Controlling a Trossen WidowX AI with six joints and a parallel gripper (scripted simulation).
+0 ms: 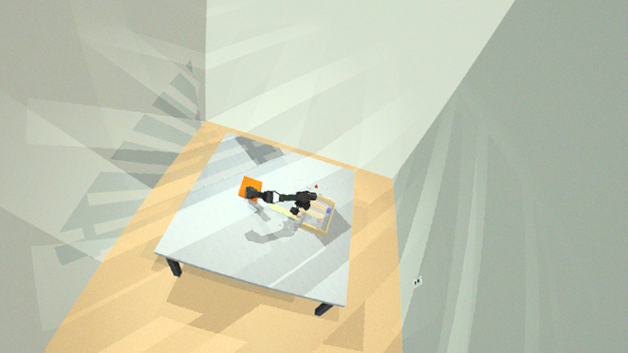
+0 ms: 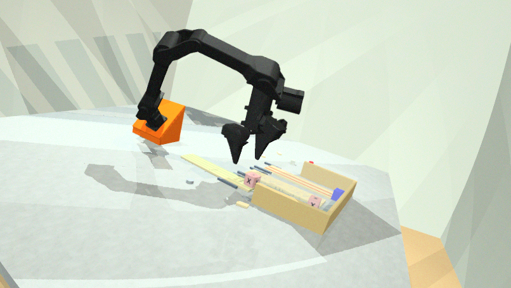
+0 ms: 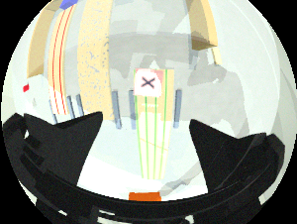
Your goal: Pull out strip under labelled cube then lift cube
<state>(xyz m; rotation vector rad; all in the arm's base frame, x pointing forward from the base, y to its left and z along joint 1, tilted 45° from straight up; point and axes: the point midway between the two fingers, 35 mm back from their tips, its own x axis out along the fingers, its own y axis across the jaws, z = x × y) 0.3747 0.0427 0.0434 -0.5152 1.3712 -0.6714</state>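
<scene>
Now: gripper tip 8 cm past the strip, 1 cm to the left of it and 6 cm above it. Round my gripper tip: grey disc (7 cm behind, 13 cm to the right, 6 cm below); tan block (8 cm ahead, 11 cm to the right, 6 cm below).
</scene>
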